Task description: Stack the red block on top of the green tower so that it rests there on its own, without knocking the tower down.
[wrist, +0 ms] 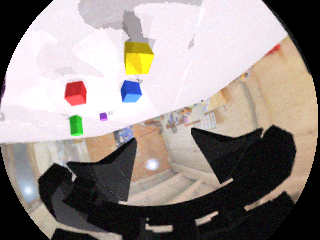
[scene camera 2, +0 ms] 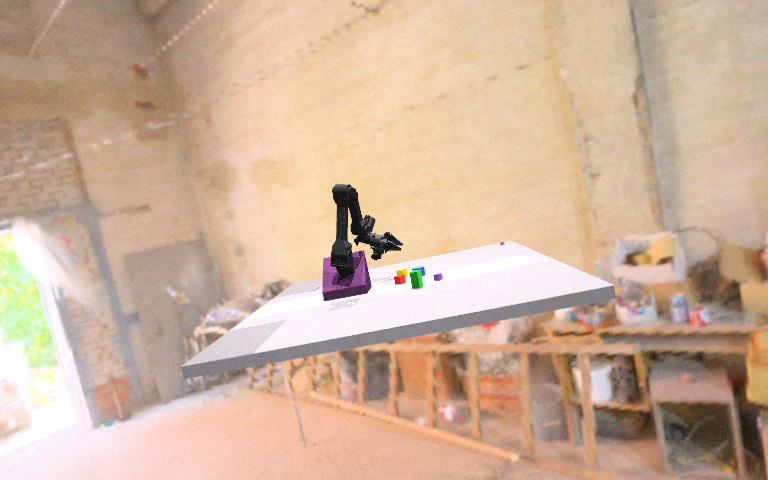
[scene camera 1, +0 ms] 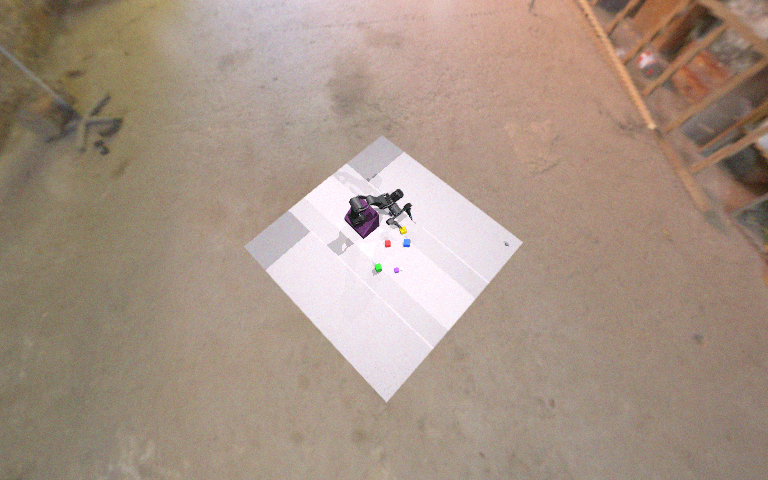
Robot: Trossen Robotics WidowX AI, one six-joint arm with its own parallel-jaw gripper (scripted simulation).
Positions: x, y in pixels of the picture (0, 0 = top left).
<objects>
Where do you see a yellow block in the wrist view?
At 138, 57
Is my gripper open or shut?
Open.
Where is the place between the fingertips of my gripper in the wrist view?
164, 135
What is my gripper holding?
Nothing.
</objects>
